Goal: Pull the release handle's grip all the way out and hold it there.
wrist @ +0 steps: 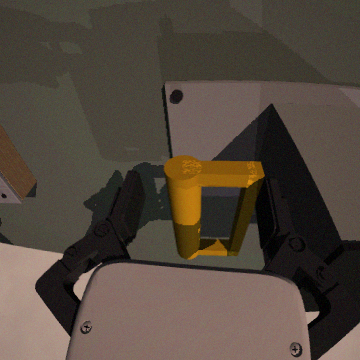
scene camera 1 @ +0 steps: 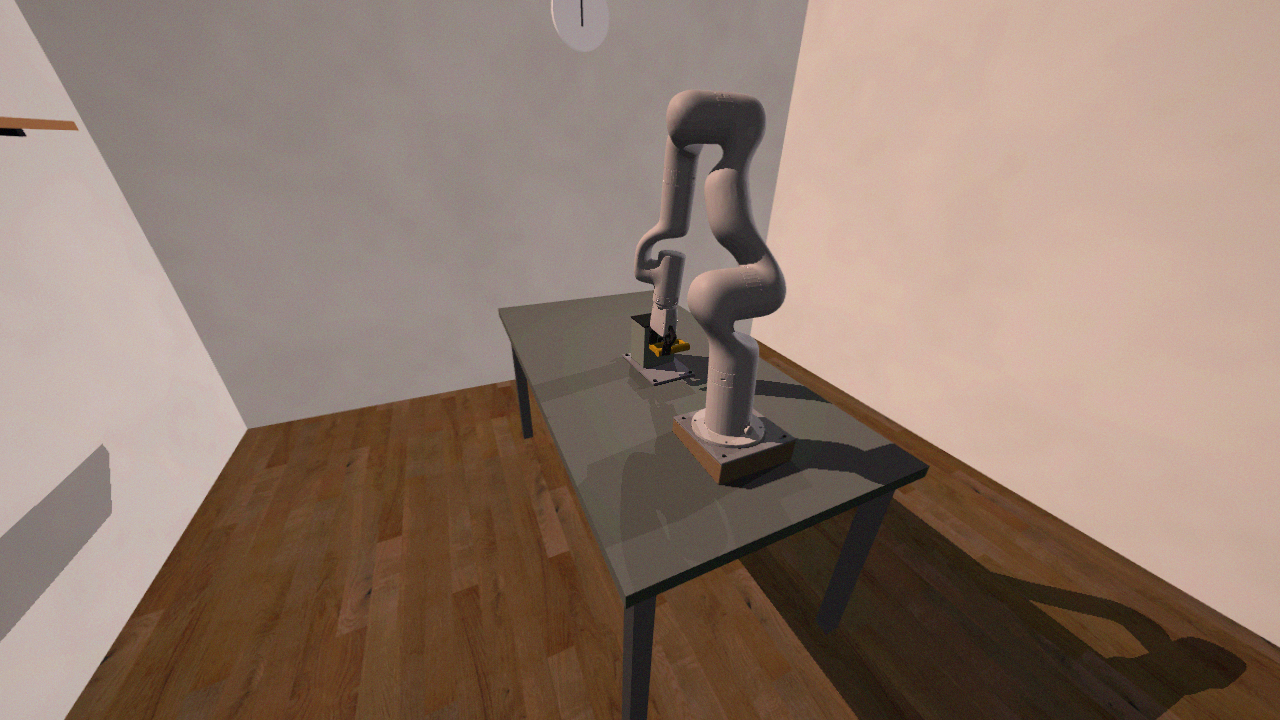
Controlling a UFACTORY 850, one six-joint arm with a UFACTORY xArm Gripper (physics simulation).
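Note:
The release handle (wrist: 227,174) is a yellow frame with a round bar as its grip (wrist: 185,205); in scene camera 1 the handle (scene camera 1: 657,350) shows small at the front of its housing. My gripper (wrist: 199,186) (scene camera 1: 669,347) is open. In the wrist view its fingers stand wide apart on either side of the handle, one left of the grip with a gap, the other right beside the handle's inner end, near the housing. Whether that right finger touches the handle I cannot tell. In scene camera 1 the fingers are small and partly hidden by the handle.
The handle's dark housing (scene camera 1: 639,340) (wrist: 320,150) stands on a grey base plate (scene camera 1: 657,377) (wrist: 215,110) with bolts at its corners. The plate lies on the grey table (scene camera 1: 590,447). The arm's own wooden base block (scene camera 1: 756,462) (wrist: 15,167) stands nearer the table's front.

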